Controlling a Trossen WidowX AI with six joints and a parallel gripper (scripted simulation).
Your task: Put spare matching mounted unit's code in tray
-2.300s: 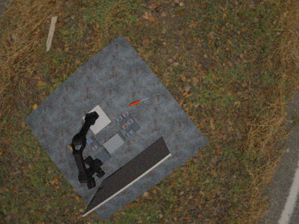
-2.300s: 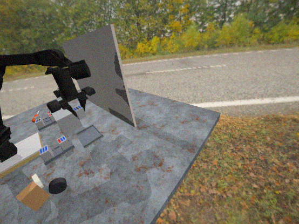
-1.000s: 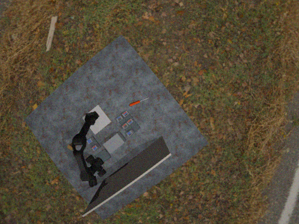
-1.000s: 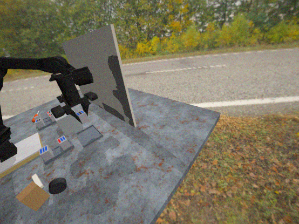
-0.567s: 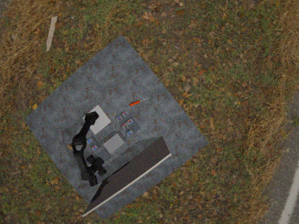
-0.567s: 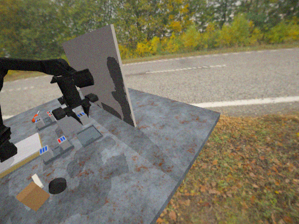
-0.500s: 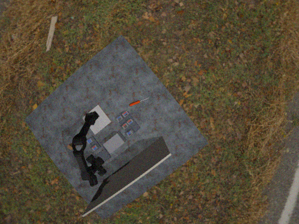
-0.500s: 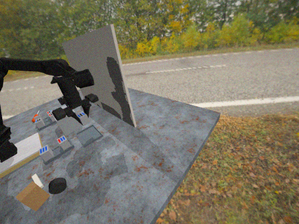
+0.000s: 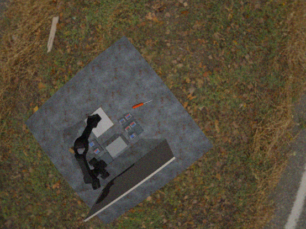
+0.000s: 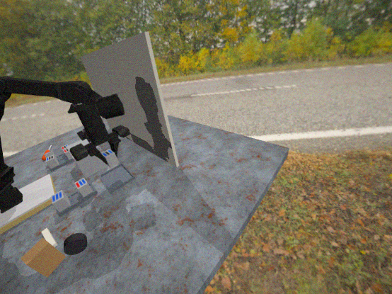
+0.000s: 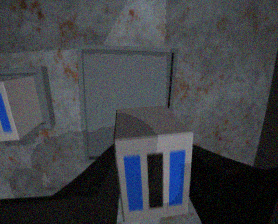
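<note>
My gripper tip is now 10 mm past the flat grey tray, 10 mm to the right of it and 80 mm above it. Also, from my gripper tip: grey mounted unit: 40 mm behind, 210 mm to the left, 30 mm below; grey spare block: 20 mm above; black puck: 200 mm behind, 160 mm to the right, 60 mm below.
</note>
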